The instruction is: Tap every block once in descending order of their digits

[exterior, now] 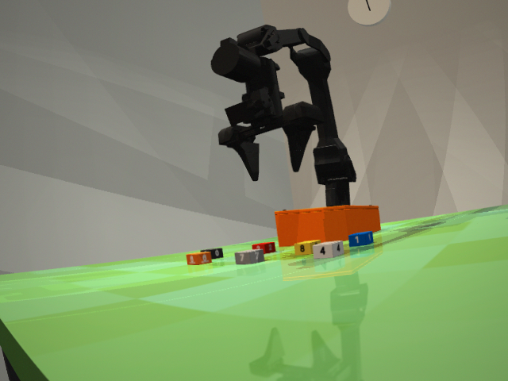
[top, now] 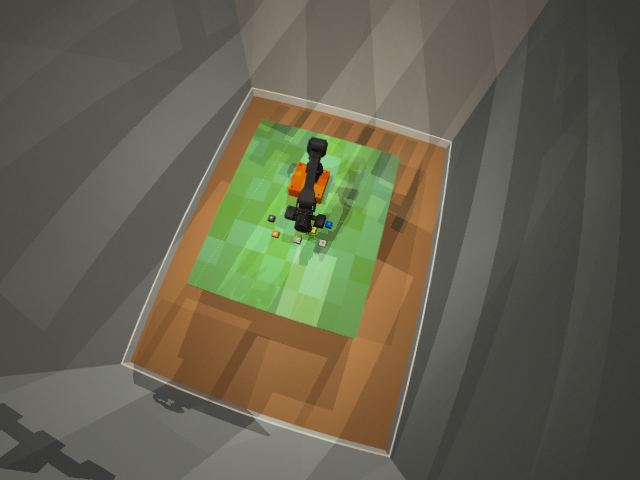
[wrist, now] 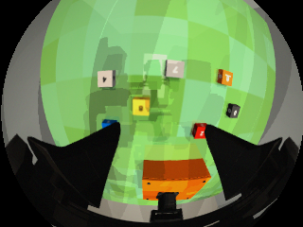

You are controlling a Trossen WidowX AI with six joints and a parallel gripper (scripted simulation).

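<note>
Right now the yellow block marked 8 is 120 mm below my gripper tip, 30 mm to the left of it and 20 mm behind it. Also, from my gripper tip: white block marked 4 (120 mm below, 100 mm to the left, 30 mm ahead); blue 1 block (120 mm below, 100 mm to the left, 80 mm behind); grey 7 block (120 mm below, 60 mm ahead, 30 mm to the right).
</note>
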